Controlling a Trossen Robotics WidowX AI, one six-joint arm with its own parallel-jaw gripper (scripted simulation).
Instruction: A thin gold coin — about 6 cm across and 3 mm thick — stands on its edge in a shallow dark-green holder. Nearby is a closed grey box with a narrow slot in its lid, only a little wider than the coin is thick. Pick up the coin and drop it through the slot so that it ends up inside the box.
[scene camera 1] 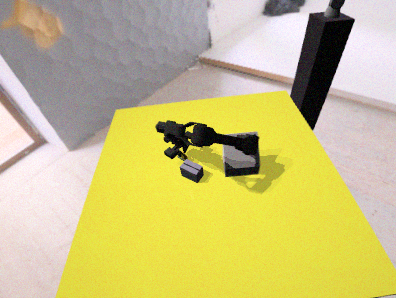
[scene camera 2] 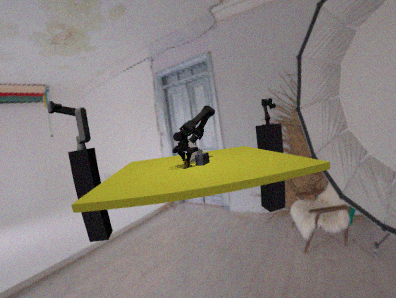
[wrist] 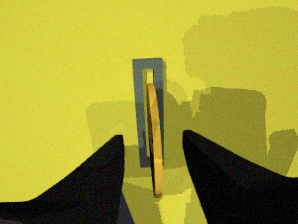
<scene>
In view: the gripper (wrist: 153, 139) and a gold coin (wrist: 154, 132).
</scene>
